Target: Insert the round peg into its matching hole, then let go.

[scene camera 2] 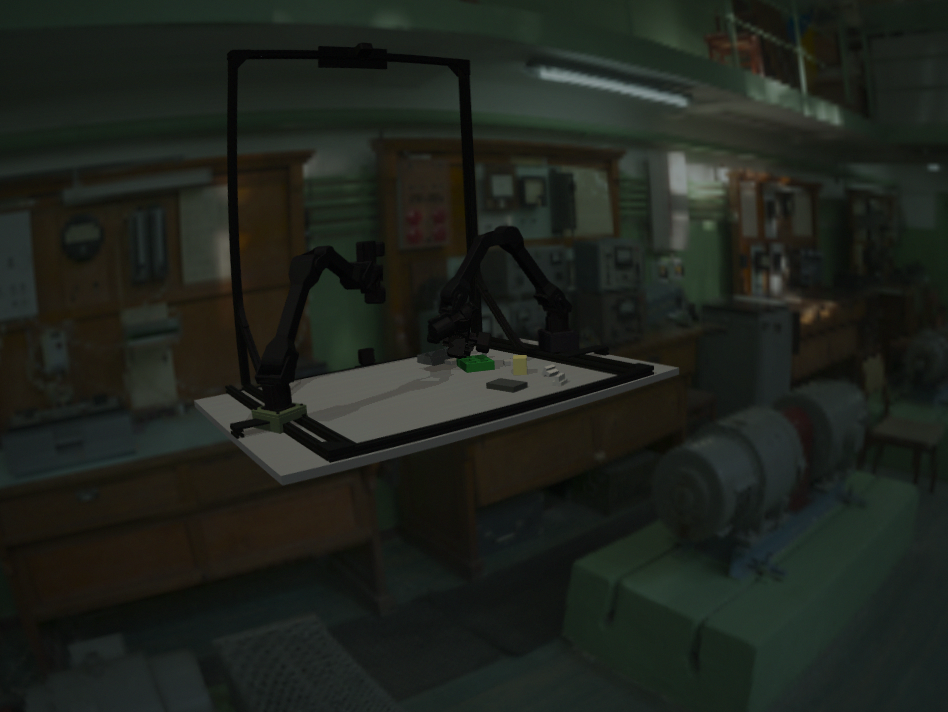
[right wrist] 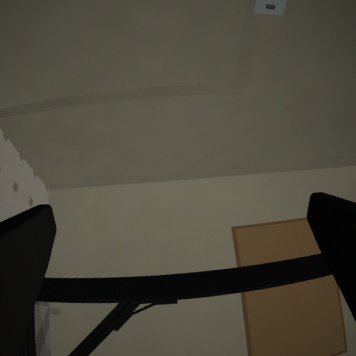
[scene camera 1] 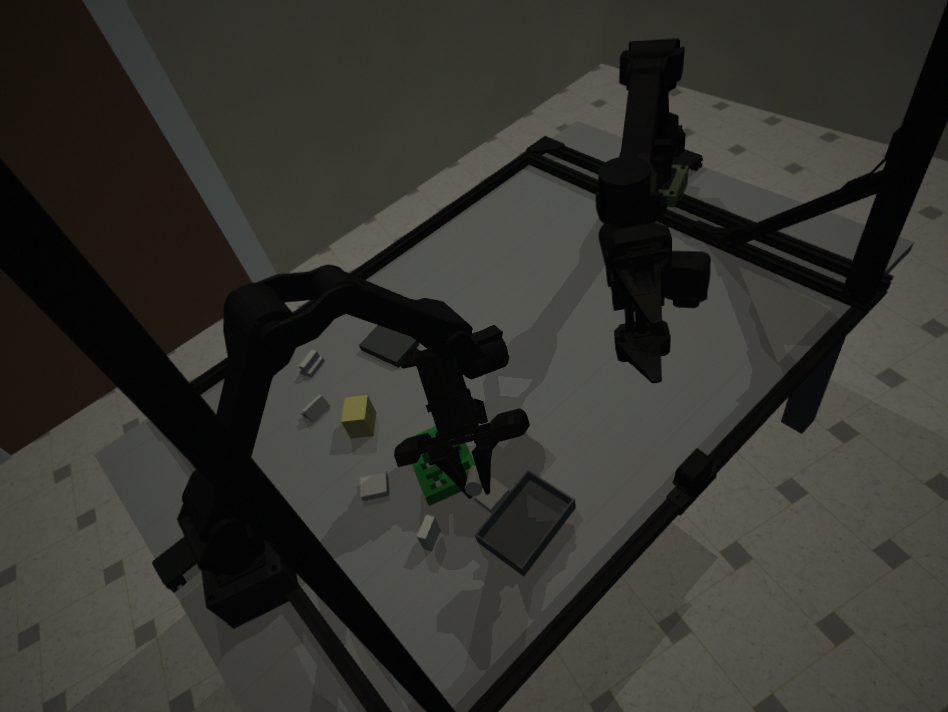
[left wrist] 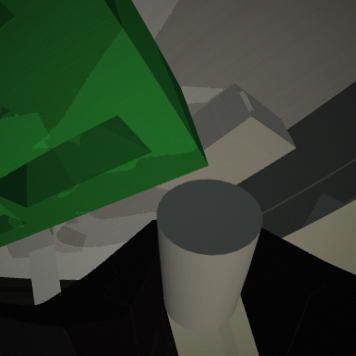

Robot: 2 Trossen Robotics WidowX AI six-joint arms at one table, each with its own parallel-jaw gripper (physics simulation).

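The round peg (scene camera 1: 472, 485) (left wrist: 205, 270) is pale with a grey end face. My left gripper (scene camera 1: 476, 490) is shut on it and holds it above the table, beside the green hole board's near right edge in scene camera 1. The green hole board (scene camera 1: 436, 495) (scene camera 2: 476, 364) (left wrist: 165, 167) lies on the table, partly hidden under the left gripper; in the left wrist view it fills the upper left. Its round hole cannot be made out. My right gripper (right wrist: 183, 213) is open and empty, high over the far right of the table in scene camera 1.
A dark open tray (scene camera 1: 525, 567) lies right of the board, with a pale block (scene camera 1: 490, 498) (left wrist: 250, 150) between them. A yellow cube (scene camera 1: 357, 416) (scene camera 2: 519, 364), a dark flat block (scene camera 1: 385, 347) (scene camera 2: 506, 384) and pale blocks (scene camera 1: 373, 485) (scene camera 1: 428, 530) (scene camera 1: 314, 407) (scene camera 1: 310, 361) lie around.
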